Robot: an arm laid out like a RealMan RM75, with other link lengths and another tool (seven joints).
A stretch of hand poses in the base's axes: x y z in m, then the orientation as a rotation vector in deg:
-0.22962 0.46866 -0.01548 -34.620 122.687 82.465
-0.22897 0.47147 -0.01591 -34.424 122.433 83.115
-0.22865 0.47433 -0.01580 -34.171 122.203 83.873
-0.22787 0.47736 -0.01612 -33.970 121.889 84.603
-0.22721 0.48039 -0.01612 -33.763 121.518 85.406
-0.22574 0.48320 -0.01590 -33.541 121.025 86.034
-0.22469 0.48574 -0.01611 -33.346 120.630 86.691
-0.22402 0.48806 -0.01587 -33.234 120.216 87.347
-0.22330 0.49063 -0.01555 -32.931 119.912 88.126
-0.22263 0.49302 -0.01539 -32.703 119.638 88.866
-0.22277 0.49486 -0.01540 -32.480 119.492 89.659
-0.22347 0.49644 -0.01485 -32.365 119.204 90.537
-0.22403 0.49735 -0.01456 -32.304 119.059 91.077
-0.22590 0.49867 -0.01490 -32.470 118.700 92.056
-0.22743 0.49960 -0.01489 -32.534 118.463 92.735
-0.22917 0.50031 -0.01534 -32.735 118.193 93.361
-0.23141 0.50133 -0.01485 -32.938 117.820 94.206
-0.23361 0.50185 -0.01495 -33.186 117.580 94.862
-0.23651 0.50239 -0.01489 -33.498 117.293 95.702
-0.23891 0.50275 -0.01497 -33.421 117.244 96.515
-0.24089 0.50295 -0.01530 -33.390 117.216 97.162
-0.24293 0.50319 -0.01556 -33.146 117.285 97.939
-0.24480 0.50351 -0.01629 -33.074 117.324 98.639
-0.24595 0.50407 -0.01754 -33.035 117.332 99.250
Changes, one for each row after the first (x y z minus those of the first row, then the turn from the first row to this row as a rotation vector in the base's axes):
0.00065 0.00281 -0.00043 0.486 0.205 0.091
0.00097 0.00567 -0.00032 1.021 0.500 0.196
0.00175 0.00870 -0.00064 1.575 0.711 0.309
0.00241 0.01173 -0.00064 2.194 0.924 0.441
0.00388 0.01454 -0.00042 2.801 0.965 0.466
0.00493 0.01708 -0.00063 3.360 1.087 0.542
0.00560 0.01940 -0.00039 3.911 1.178 0.672
0.00632 0.02197 -0.00007 4.499 1.461 0.750
0.00699 0.02436 0.00009 5.034 1.728 0.869
0.00685 0.02620 0.00008 5.520 2.115 1.040
0.00615 0.02778 0.00063 6.095 2.427 1.295
0.00559 0.02869 0.00092 6.428 2.640 1.466
0.00372 0.03001 0.00058 7.020 2.895 1.943
0.00219 0.03094 0.00059 7.434 3.096 2.244
0.00045 0.03165 0.00014 7.810 3.213 2.607
-0.00179 0.03267 0.00063 8.337 3.385 3.051
-0.00399 0.03319 0.00053 8.696 3.533 3.466
-0.00689 0.03373 0.00059 9.143 3.740 3.998
-0.00929 0.03409 0.00051 9.531 4.189 4.302
-0.01127 0.03429 0.00018 9.826 4.548 4.568
-0.01331 0.03453 -0.00008 10.167 5.098 4.768
-0.01518 0.03485 -0.00081 10.451 5.544 5.044
-0.01633 0.03541 -0.00206 10.707 5.910 5.296

